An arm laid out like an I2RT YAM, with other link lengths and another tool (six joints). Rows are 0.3 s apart.
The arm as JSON. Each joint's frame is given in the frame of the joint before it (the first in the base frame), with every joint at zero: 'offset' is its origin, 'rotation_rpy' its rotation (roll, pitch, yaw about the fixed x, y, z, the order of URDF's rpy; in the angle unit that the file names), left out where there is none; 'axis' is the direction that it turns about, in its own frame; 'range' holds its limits. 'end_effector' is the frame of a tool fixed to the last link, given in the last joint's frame.
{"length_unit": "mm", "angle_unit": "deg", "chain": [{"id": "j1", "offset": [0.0, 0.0, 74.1], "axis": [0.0, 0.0, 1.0], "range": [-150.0, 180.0]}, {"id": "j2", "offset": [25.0, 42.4, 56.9], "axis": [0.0, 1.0, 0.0], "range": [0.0, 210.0]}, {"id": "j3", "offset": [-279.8, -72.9, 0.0], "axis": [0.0, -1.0, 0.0], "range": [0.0, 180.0]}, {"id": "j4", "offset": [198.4, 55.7, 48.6], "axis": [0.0, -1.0, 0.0], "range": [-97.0, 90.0]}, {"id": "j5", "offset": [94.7, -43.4, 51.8], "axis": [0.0, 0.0, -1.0], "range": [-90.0, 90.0]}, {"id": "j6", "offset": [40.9, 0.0, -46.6], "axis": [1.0, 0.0, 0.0], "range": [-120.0, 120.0]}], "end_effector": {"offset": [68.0, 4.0, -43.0], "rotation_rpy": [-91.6, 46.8, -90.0]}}
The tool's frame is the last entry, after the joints.
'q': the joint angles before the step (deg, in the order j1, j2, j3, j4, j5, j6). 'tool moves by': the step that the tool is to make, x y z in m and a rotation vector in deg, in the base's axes. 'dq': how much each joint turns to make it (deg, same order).
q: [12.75 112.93 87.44 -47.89 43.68 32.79]
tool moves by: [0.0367 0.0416 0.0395 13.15 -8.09 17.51]
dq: [1.22 -4.12 2.74 11.24 -16.95 -12.13]
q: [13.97 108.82 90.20 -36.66 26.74 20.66]
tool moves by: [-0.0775 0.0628 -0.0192 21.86 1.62 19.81]
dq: [4.84 -14.31 -25.22 15.38 -26.12 0.86]
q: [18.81 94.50 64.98 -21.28 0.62 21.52]
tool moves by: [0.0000 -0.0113 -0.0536 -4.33 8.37 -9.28]
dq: [-0.52 7.79 -2.06 0.10 6.13 6.43]
